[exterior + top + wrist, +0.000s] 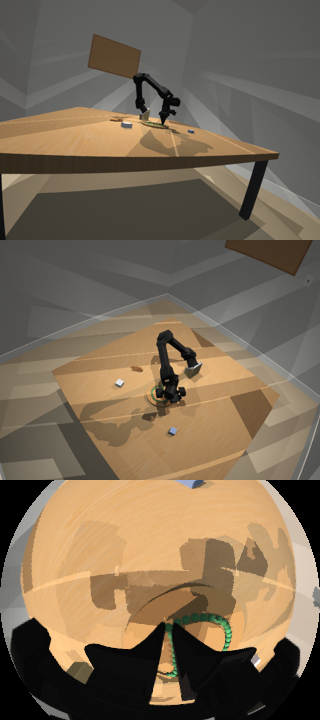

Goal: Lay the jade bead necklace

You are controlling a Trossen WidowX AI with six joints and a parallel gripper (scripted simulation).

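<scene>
The round wooden bead board lies 2 cm ahead of my gripper tip, 7 cm to the right of it and 1 cm below it. Also, from my gripper tip: blue block (11 cm ahead, 19 cm to the left, 1 cm below); pale grey block (22 cm ahead, 28 cm to the right).
</scene>
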